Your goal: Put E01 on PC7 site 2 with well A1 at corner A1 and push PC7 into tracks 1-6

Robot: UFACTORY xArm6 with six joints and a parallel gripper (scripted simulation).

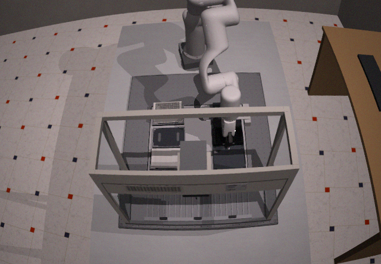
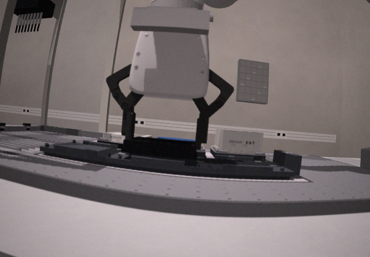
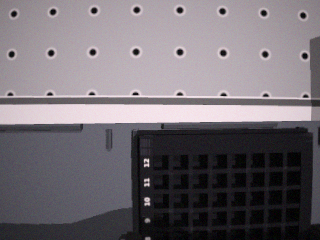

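My hand is 20 mm above the plate carrier PC7 and 10 mm past it. From my hand the other things lie so: nest S2: 250 mm to the right, 40 mm behind, 30 mm below; well plate E01: 10 mm below; pipetting head: 320 mm ahead, 240 mm above, 160 mm to the right.
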